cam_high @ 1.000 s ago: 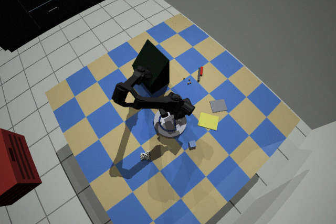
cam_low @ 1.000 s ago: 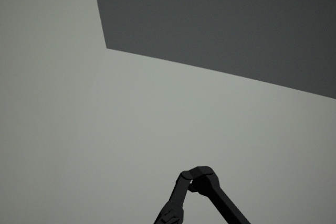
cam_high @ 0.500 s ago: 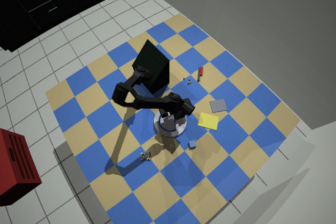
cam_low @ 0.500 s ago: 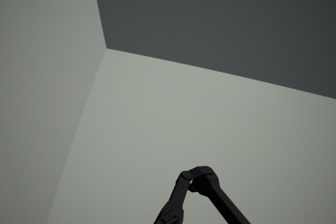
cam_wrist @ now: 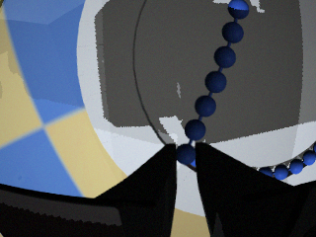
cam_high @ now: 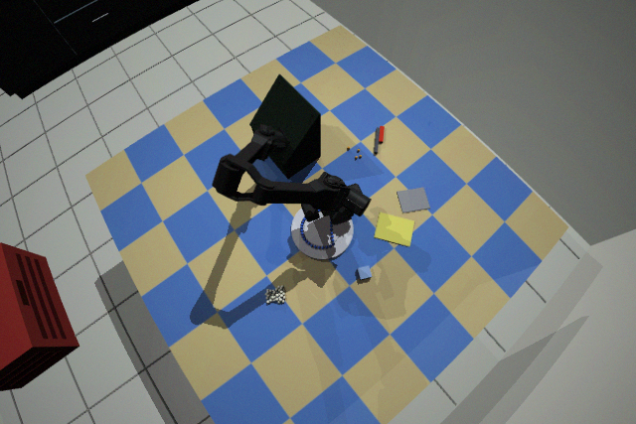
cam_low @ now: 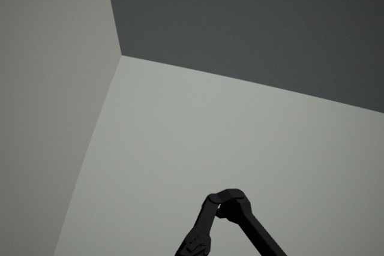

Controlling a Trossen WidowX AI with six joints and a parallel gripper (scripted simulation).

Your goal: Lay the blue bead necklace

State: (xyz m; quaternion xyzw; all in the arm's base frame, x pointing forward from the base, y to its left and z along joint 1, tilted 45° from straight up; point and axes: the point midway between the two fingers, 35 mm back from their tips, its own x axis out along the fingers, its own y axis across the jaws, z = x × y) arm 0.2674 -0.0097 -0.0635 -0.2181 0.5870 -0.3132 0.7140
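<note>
My gripper tip is 6 cm to the left of the round white bead board, 3 cm short of it and 1 cm above it. Also, from my gripper tip: small blue cube 22 cm ahead, 2 cm to the right, 1 cm below; then grey square 27 cm to the left, 11 cm ahead, 2 cm below; then yellow pad 16 cm ahead, 15 cm to the left, 2 cm below.
</note>
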